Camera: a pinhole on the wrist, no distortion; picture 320 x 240 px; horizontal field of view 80.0 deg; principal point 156.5 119.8 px. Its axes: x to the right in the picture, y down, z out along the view. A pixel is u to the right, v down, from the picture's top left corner.
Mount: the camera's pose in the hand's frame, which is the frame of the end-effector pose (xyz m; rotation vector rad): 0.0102 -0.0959 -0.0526 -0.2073 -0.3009 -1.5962
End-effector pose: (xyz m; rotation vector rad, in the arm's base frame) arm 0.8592 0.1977 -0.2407 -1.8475 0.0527 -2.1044
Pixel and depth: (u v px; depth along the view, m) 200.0 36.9 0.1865
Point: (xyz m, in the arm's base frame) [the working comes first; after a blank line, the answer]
In the camera's frame: 0.0425 -0.0811 0.1865

0.9783 0.3161 -0.2807
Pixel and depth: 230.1 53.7 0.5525
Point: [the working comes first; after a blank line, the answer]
In the camera's frame: 0.2133 -0.1915 0.5525

1.3631 0.4696 -0.3412
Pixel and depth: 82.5 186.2 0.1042
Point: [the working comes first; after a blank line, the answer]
In the camera's frame: -0.0404 0.0363 0.1042

0.8838 0.2169 -0.1877
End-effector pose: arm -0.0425 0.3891 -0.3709 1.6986 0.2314 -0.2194
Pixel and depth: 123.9 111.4 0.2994
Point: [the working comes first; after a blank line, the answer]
In the camera's frame: -0.0512 -0.0132 0.2994

-0.0470 0.1703 -0.3504
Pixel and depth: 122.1 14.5 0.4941
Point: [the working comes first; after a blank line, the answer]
In the camera's frame: -0.0891 -0.2729 0.4941

-0.2762 -0.0054 -0.1974
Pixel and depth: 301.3 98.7 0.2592
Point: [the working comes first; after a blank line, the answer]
In the camera's frame: 0.1968 -0.0287 0.2592

-0.1408 0.1646 -0.5839
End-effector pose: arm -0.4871 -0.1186 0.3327 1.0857 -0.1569 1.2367
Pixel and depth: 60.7 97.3 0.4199
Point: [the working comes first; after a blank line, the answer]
In the camera's frame: -0.2110 -0.0495 0.4199

-0.5803 -0.3715 0.5832
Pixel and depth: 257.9 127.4 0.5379
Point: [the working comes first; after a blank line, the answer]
In the camera's frame: 0.2860 0.0214 0.5379

-0.0913 -0.5123 0.4994
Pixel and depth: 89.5 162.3 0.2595
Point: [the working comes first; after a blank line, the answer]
In the camera's frame: -0.0912 0.0578 0.2595

-0.4487 -0.2067 0.4987
